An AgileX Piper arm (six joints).
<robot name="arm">
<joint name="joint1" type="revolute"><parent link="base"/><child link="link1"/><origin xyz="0 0 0.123" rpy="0 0 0"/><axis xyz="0 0 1"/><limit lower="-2.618" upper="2.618"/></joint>
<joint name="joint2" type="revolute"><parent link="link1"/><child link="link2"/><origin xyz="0 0 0" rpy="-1.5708 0 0"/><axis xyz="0 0 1"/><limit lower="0" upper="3.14"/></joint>
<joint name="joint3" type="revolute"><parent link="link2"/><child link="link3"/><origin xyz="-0.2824 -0.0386 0" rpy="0 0 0"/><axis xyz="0 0 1"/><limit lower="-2.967" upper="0"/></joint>
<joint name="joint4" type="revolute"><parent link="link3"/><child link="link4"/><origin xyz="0.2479 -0.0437 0" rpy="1.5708 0 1.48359"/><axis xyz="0 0 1"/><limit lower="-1.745" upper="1.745"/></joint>
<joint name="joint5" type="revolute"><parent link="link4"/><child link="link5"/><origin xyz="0 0 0" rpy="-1.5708 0 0"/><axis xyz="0 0 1"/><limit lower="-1.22" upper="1.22"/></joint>
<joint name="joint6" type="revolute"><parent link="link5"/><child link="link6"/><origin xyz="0 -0.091 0" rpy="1.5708 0 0"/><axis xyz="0 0 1"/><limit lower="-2.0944" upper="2.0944"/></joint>
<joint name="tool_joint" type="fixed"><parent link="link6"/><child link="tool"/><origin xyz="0 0 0" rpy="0 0 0"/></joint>
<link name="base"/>
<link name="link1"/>
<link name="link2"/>
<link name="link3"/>
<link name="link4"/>
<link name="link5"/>
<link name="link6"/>
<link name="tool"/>
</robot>
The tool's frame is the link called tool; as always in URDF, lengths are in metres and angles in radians.
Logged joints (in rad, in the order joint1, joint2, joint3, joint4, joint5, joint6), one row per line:
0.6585 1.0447 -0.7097 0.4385 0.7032 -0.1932
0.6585 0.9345 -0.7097 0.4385 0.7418 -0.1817
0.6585 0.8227 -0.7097 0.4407 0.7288 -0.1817
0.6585 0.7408 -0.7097 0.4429 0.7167 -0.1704
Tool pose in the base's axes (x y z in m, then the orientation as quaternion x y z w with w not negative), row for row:
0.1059 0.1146 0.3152 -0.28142 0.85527 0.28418 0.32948
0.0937 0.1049 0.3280 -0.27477 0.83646 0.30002 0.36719
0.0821 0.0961 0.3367 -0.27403 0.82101 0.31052 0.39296
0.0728 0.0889 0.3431 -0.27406 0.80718 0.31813 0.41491
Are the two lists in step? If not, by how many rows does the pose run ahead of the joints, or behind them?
The pose runs 2 rows ahead of the joints: the pose in row i belongs to the joints in row i + 2.
